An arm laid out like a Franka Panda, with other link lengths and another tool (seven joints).
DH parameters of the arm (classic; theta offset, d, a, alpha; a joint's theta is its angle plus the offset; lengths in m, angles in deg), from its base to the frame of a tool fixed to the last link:
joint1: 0 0.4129 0 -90
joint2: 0 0 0 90
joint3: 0 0.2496 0.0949 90
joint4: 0 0 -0.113 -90
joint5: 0 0.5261 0 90
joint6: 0 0 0.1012 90
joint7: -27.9 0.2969 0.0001 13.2
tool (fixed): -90 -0.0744 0 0
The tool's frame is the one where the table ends.
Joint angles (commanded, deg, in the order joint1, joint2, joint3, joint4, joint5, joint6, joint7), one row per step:
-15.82, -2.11, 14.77, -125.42, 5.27, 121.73, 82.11
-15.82, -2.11, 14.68, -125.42, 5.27, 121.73, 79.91
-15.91, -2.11, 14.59, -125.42, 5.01, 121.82, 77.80
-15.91, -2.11, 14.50, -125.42, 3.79, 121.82, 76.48
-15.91, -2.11, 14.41, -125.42, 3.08, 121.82, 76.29
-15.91, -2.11, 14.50, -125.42, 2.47, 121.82, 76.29
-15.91, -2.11, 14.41, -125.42, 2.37, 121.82, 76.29
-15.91, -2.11, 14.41, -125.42, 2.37, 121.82, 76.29
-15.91, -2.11, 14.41, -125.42, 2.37, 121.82, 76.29
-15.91, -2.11, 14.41, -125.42, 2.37, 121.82, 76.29
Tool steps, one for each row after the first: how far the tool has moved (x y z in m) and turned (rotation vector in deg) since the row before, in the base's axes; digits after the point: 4 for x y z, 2 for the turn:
0.0003, -0.0016, 0.0000, 0.06, -0.15, 2.10
0.0007, -0.0033, 0.0001, -0.17, -0.23, 2.06
0.0001, -0.0044, 0.0000, -0.98, -0.04, 1.90
0.0000, -0.0029, 0.0001, -0.58, 0.01, 0.49
0.0000, -0.0005, 0.0000, -0.51, 0.02, 0.43
0.0000, -0.0013, 0.0000, -0.08, 0.00, -0.03
0.0000, 0.0000, 0.0000, 0.00, 0.00, 0.00
0.0000, 0.0000, 0.0000, 0.00, 0.00, 0.00
0.0000, 0.0000, 0.0000, 0.00, 0.00, 0.00

